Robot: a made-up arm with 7 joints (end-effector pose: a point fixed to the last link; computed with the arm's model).
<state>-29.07 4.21 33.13 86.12 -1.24 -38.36 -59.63</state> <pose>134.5 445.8 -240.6 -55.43 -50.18 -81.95</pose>
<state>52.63 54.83 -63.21 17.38 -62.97 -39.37 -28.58</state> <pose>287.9 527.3 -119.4 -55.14 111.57 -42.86</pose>
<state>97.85 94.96 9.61 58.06 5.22 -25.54 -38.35</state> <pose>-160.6 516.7 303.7 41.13 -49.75 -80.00</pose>
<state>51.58 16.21 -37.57 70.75 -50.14 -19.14 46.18</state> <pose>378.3 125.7 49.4 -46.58 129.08 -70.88</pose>
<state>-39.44 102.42 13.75 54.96 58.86 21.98 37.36</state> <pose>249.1 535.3 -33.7 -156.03 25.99 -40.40</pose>
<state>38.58 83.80 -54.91 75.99 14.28 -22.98 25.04</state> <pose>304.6 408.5 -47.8 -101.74 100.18 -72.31</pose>
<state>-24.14 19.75 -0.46 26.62 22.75 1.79 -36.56</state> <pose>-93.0 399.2 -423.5 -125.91 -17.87 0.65</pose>
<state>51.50 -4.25 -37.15 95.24 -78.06 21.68 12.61</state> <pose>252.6 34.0 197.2 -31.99 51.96 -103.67</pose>
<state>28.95 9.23 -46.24 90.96 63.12 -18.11 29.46</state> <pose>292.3 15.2 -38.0 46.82 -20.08 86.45</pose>
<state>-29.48 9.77 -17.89 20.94 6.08 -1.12 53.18</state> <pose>-173.1 284.7 -414.6 127.28 -10.96 -17.66</pose>
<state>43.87 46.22 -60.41 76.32 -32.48 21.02 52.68</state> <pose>355.1 207.4 -91.0 -102.02 116.30 -19.20</pose>
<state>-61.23 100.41 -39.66 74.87 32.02 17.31 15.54</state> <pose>-29.2 490.4 -252.8 -135.78 82.04 59.52</pose>
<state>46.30 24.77 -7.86 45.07 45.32 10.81 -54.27</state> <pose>421.1 382.9 -92.6 -106.78 -73.80 -75.97</pose>
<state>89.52 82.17 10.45 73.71 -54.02 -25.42 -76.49</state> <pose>-68.5 413.0 372.0 68.22 -22.40 -45.74</pose>
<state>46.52 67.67 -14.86 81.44 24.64 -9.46 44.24</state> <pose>311.0 375.3 164.1 -81.98 82.31 -115.55</pose>
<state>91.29 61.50 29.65 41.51 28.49 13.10 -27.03</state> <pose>97.2 636.9 213.0 -29.47 -107.51 -120.47</pose>
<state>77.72 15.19 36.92 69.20 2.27 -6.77 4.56</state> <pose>266.3 483.6 233.2 -28.97 -48.24 -159.34</pose>
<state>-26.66 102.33 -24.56 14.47 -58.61 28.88 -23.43</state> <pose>110.5 653.4 91.9 -7.16 79.16 62.54</pose>
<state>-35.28 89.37 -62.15 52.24 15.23 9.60 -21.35</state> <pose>-24.4 578.3 -212.5 -95.46 89.48 28.13</pose>
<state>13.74 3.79 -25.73 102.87 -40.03 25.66 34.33</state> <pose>313.9 108.5 6.2 -111.72 87.35 -102.42</pose>
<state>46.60 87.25 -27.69 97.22 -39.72 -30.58 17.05</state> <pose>295.9 283.2 158.7 -23.20 105.58 -45.08</pose>
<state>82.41 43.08 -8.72 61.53 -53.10 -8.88 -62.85</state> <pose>250.0 396.6 326.6 21.94 -20.36 -81.46</pose>
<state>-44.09 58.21 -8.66 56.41 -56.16 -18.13 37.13</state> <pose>38.9 467.4 -297.4 101.97 -133.64 -41.37</pose>
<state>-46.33 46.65 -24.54 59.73 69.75 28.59 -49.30</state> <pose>-110.1 393.5 -379.1 -126.30 -11.61 34.42</pose>
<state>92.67 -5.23 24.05 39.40 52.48 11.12 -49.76</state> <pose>450.1 250.9 228.0 82.78 81.83 78.25</pose>
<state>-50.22 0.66 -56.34 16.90 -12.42 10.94 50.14</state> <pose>-358.0 191.4 -314.5 81.52 -45.54 -66.56</pose>
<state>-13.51 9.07 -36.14 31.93 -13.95 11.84 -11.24</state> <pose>13.5 228.2 -456.6 -152.23 71.43 -13.79</pose>
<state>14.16 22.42 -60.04 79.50 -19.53 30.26 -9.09</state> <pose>256.9 65.1 -234.6 -108.60 90.35 -72.07</pose>
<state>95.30 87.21 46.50 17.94 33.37 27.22 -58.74</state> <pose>-30.0 687.2 68.4 -25.63 -164.57 -61.25</pose>
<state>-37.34 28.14 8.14 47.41 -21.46 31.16 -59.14</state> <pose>-32.1 475.4 -359.2 -80.58 35.68 7.77</pose>
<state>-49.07 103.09 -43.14 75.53 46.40 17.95 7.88</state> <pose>17.1 499.7 -241.1 -139.29 63.19 39.46</pose>
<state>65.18 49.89 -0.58 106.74 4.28 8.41 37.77</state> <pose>162.9 268.4 326.9 -38.06 62.64 -124.66</pose>
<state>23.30 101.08 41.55 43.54 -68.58 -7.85 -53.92</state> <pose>59.2 524.2 337.2 13.80 15.36 -15.55</pose>
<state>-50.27 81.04 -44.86 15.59 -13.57 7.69 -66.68</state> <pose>-30.0 671.6 -82.4 -30.89 108.41 12.82</pose>
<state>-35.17 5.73 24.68 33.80 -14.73 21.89 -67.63</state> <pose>-166.0 375.0 -412.0 -92.77 9.44 26.17</pose>
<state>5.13 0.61 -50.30 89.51 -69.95 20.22 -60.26</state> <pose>250.7 -14.9 -83.1 -36.00 25.48 -119.71</pose>
